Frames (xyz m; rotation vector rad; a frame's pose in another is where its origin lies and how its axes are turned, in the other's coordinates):
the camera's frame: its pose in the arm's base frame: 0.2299 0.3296 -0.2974 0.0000 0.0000 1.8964
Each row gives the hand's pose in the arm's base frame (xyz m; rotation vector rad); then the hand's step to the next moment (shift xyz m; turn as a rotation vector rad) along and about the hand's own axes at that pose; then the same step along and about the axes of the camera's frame.
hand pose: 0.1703 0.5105 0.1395 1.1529 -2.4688 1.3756
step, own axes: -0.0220 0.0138 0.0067 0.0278 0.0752 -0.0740
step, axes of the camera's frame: 0.0084 -0.0118 -0.0226 0.0887 0.0634 0.0030
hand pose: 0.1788 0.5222 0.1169 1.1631 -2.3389 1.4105
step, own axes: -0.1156 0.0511 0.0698 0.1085 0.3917 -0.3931
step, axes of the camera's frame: -0.0025 -0.0619 -0.1304 0.4791 0.3004 0.0012
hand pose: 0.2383 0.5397 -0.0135 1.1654 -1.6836 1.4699
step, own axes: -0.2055 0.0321 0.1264 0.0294 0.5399 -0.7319
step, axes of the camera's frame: -0.0968 -0.0426 -0.2192 0.8508 0.3159 -0.0664
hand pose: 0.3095 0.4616 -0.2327 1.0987 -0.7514 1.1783
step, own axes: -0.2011 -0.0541 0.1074 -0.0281 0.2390 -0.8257
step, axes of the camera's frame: -0.1630 0.0451 -0.1621 0.8279 0.0410 -0.2293
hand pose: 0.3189 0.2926 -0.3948 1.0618 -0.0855 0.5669
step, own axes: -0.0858 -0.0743 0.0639 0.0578 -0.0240 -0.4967
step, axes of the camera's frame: -0.1008 0.0604 -0.0562 0.4230 -0.1023 -0.2475
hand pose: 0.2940 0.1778 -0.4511 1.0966 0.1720 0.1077
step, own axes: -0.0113 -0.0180 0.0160 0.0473 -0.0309 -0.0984
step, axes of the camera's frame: -0.0203 0.0153 -0.0080 0.0671 -0.0518 -0.0754
